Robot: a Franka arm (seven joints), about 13 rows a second.
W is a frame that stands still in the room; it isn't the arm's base.
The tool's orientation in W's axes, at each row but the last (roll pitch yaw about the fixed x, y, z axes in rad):
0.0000, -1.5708, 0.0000
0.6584, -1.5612, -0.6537
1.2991, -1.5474, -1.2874
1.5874, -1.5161, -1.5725
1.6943, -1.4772, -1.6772
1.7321, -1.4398, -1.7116
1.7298, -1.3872, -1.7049
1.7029, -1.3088, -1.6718
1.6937, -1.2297, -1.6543
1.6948, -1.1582, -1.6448
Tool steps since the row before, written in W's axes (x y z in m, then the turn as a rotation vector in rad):
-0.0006, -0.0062, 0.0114, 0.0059, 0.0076, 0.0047
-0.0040, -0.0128, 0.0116, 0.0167, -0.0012, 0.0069
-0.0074, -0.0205, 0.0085, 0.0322, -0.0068, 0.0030
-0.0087, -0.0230, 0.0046, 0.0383, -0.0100, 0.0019
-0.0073, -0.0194, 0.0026, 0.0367, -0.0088, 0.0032
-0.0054, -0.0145, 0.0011, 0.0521, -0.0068, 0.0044
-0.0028, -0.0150, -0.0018, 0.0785, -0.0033, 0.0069
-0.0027, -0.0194, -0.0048, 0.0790, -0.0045, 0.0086
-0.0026, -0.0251, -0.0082, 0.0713, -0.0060, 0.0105
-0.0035, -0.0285, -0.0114, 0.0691, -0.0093, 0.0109
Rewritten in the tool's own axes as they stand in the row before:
0.0114, -0.0062, 0.0006, 0.0047, 0.0076, -0.0059
0.0116, -0.0127, 0.0041, 0.0070, -0.0012, -0.0166
0.0089, -0.0202, 0.0077, 0.0034, -0.0071, -0.0321
0.0059, -0.0226, 0.0090, 0.0024, -0.0105, -0.0381
0.0045, -0.0189, 0.0076, 0.0036, -0.0091, -0.0366
0.0031, -0.0141, 0.0057, 0.0043, -0.0073, -0.0520
0.0010, -0.0150, 0.0032, 0.0055, -0.0041, -0.0786
0.0004, -0.0199, 0.0034, 0.0074, -0.0049, -0.0791
0.0007, -0.0263, 0.0037, 0.0099, -0.0053, -0.0714
0.0011, -0.0304, 0.0052, 0.0117, -0.0081, -0.0691

